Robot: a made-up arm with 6 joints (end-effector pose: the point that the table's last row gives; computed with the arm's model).
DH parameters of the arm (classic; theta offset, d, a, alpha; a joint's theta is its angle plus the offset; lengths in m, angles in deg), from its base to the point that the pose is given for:
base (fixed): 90 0.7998 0.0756 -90
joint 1: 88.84 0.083 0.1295 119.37
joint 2: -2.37 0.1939 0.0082 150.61
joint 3: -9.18 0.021 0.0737 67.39
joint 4: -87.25 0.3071 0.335 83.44
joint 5: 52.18 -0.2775 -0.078 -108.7
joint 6: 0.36 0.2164 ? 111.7
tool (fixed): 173.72 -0.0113 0 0
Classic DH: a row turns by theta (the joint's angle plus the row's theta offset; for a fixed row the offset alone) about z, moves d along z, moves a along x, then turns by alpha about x.
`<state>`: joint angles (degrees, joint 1 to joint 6).
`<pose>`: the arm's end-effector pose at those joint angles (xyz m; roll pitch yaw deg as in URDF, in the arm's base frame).
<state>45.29 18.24 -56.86 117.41 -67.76 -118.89</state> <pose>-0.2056 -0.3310 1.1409 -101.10 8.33 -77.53</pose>
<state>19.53 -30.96 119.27 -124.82 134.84 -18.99</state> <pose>-0.2586 -0.0582 0.2416 -27.21 28.29 -139.68</pose>
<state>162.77 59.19 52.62 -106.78 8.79 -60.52</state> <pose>-0.3237 -0.2105 0.5655 -38.82 39.92 -51.31</pose>
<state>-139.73 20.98 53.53 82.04 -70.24 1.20</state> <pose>-0.1082 0.7426 1.1689 -40.53 41.55 -171.51</pose>
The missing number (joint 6, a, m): -0.0511
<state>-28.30 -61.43 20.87 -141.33 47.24 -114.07</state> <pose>-0.3356 0.4106 0.6972 -5.64 3.46 143.99</pose>
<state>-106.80 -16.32 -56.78 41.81 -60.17 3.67</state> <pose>-0.6466 0.2115 0.7232 29.05 51.67 -33.00</pose>
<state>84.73 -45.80 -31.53 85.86 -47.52 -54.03</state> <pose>-0.3146 -0.1956 1.2070 -162.65 -28.65 57.97</pose>
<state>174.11 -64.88 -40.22 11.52 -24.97 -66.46</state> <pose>-0.3203 0.1181 1.4194 162.32 -26.25 47.19</pose>
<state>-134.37 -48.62 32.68 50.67 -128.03 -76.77</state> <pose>0.5066 0.7124 0.9894 -103.37 66.81 44.74</pose>
